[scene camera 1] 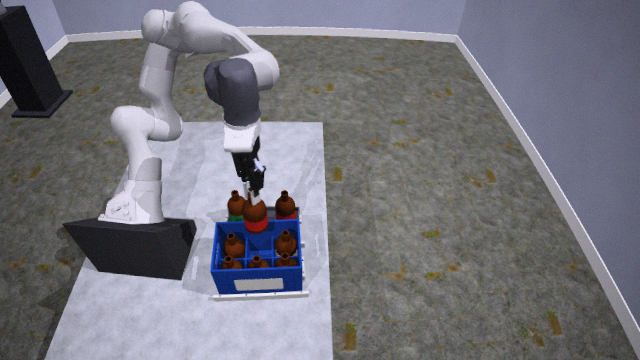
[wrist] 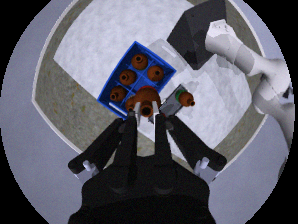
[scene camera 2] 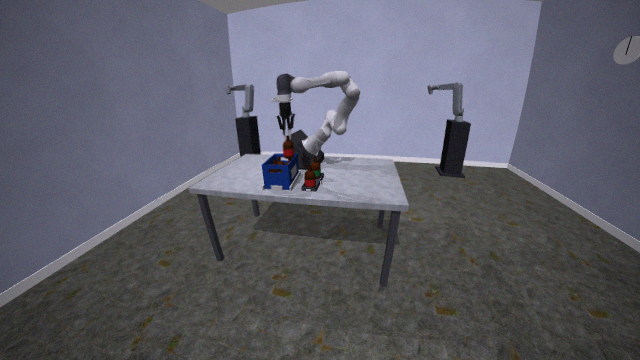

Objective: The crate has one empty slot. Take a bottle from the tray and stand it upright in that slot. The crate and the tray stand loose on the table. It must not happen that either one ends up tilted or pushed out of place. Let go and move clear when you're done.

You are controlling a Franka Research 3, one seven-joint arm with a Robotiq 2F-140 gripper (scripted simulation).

Observation:
In view: my gripper (scene camera 1: 252,199) and a bottle (scene camera 1: 255,217).
My gripper is seen too in the wrist view (wrist: 146,107).

